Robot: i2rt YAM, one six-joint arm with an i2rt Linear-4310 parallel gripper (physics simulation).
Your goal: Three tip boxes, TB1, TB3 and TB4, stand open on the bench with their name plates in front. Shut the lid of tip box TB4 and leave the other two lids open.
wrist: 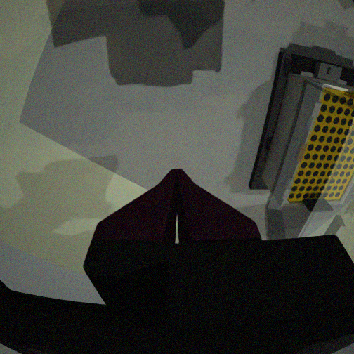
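The tip box TB4 stands at the right in the wrist view, with its yellow, dark-holed tip rack facing up and its right side cut off by the frame edge. Its name plate does not show. A grey, partly see-through lid runs along the box's left side, and its clear part overlaps the rack's lower end. The rack shows, but the lid's exact angle is hard to tell. My gripper is shut and empty, left of the box and apart from it in the picture. TB1 and TB3 do not show.
A dark holder edge runs along the left of the box, and a grey block stands at its far end. Large dark shadows lie on the bench at the top and at the left.
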